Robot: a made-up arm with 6 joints.
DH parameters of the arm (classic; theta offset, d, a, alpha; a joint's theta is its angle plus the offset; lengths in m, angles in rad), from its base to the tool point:
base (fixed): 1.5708 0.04 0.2 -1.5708
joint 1: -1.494 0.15 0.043 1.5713
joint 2: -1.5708 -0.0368 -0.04 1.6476
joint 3: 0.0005 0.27 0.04 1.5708
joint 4: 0 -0.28 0.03 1.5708
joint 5: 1.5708 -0.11 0 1.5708
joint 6: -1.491 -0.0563 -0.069 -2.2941
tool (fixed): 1.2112 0.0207 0 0
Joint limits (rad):
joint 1: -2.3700..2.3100
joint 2: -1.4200..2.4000
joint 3: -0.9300..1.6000
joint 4: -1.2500..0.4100
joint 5: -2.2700..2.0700
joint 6: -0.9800..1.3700
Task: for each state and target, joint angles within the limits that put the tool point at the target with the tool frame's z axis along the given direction. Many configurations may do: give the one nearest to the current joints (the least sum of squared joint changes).
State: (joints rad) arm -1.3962 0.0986 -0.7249 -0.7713 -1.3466 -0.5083
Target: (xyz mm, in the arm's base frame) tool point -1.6 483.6 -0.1 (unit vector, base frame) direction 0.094 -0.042 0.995
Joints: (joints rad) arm -1.8155 0.0836 -0.4273 -0.0612 -1.2497 -0.4009
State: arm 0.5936 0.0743 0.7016 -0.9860 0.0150 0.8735
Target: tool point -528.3 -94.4 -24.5 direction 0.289 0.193 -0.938
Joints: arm 1.2096 -0.0210 1.5412 -0.9839 -0.0766 1.1246
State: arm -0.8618 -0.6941 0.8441 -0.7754 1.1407 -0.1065
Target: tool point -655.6 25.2 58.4 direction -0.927 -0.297 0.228
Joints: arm -1.2556 -0.9647 1.4132 -0.2669 1.8938 -0.7987
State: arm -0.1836 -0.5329 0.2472 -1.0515 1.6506 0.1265
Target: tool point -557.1 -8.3 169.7 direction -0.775 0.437 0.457
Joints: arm -0.1427 -1.0718 0.9652 -0.8038 1.2153 0.1975
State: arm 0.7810 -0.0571 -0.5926 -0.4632 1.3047 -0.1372
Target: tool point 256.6 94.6 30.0 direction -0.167 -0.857 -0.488
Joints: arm 0.1171 0.7106 -0.9206 -0.5679 0.8553 0.2447
